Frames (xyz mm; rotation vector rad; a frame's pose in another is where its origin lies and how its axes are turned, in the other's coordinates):
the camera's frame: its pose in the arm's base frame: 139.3 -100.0 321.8 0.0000 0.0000 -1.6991
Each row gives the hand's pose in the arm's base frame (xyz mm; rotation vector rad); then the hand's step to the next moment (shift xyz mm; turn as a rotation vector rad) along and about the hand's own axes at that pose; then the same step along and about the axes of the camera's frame.
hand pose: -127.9 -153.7 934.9 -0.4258 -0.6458 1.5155
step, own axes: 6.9 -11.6 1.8 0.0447 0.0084 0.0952
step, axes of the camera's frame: -7.1 6.6 9.5 -0.0227 -0.0725 0.0732
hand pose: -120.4 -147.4 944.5 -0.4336 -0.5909 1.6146
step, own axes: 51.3 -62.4 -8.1 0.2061 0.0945 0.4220
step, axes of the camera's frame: -61.7 40.2 34.3 -0.0987 -0.3679 0.2905
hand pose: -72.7 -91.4 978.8 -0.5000 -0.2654 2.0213
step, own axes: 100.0 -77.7 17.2 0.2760 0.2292 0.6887
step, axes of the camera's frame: -125.8 -4.7 22.0 -0.0685 -0.6225 0.4592
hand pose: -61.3 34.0 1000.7 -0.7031 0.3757 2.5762
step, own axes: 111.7 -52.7 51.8 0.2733 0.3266 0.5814
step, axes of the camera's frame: -91.4 -95.0 -23.9 0.0549 -0.6068 0.3849
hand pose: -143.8 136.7 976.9 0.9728 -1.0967 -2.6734
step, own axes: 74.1 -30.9 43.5 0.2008 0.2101 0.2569
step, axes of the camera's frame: -15.5 -82.5 -35.8 0.1064 -0.3313 0.1714
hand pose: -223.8 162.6 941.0 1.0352 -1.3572 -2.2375
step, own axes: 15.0 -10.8 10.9 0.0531 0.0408 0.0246
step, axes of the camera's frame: -0.9 -17.4 -12.5 0.0437 -0.0526 0.0203
